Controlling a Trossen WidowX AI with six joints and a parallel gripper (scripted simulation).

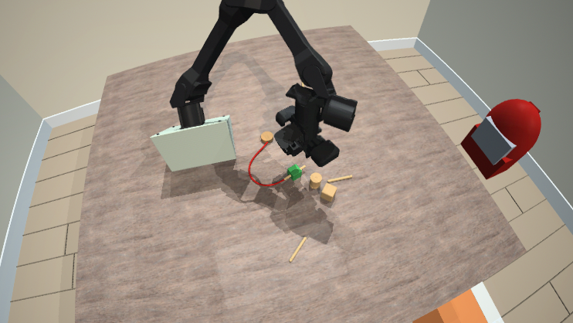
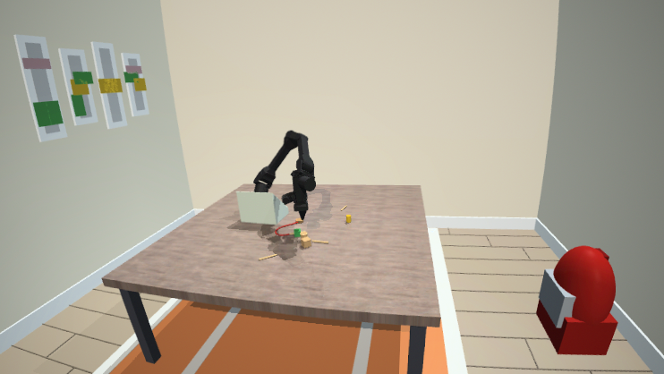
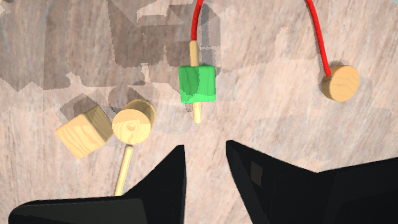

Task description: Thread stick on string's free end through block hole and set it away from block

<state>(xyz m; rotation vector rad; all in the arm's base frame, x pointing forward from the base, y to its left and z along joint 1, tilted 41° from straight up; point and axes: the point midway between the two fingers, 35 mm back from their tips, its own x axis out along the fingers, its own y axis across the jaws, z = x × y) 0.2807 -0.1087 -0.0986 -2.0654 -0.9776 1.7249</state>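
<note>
The green block lies 30 mm behind my gripper tip, 10 mm to the right of it and 70 mm below it. From my gripper tip the other things lie so: wooden cylinder 20 mm ahead, 50 mm to the right, 70 mm below; then wooden cube 40 mm ahead, 100 mm to the right, 70 mm below; then thin wooden stick 40 mm behind, 10 mm to the right, 70 mm below.
</note>
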